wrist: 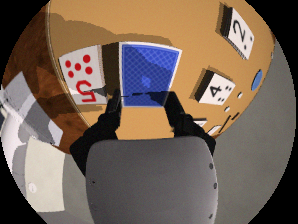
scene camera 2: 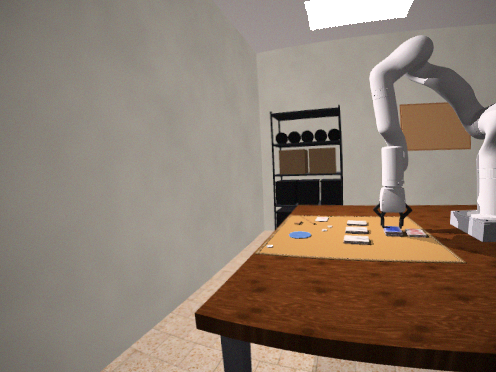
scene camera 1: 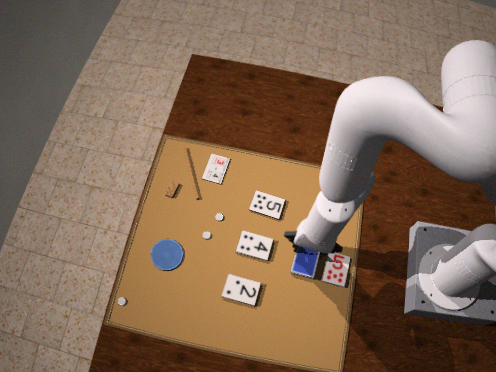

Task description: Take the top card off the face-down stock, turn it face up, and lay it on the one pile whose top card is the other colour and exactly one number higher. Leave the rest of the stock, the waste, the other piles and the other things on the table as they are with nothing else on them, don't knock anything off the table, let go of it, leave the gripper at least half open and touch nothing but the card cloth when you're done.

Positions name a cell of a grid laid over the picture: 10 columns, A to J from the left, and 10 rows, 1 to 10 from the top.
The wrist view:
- my gripper: E5
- tan card cloth: G2
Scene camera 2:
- my gripper: H7
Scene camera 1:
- tan card cloth: F9
